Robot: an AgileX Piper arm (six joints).
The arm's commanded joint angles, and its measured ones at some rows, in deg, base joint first. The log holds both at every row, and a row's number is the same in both.
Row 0, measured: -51.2 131.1 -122.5 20.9 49.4 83.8
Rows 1 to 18, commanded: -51.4 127.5 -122.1 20.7 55.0 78.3; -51.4 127.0 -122.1 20.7 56.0 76.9; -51.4 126.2 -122.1 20.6 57.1 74.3; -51.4 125.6 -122.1 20.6 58.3 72.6; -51.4 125.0 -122.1 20.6 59.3 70.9; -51.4 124.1 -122.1 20.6 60.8 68.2; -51.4 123.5 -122.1 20.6 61.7 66.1; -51.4 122.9 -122.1 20.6 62.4 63.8; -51.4 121.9 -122.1 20.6 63.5 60.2; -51.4 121.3 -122.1 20.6 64.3 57.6; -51.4 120.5 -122.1 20.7 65.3 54.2; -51.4 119.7 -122.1 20.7 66.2 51.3; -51.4 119.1 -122.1 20.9 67.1 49.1; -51.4 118.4 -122.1 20.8 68.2 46.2; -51.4 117.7 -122.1 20.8 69.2 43.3; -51.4 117.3 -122.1 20.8 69.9 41.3; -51.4 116.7 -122.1 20.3 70.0 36.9; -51.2 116.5 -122.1 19.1 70.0 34.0
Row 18, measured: -51.2 118.6 -122.5 20.9 67.9 46.1
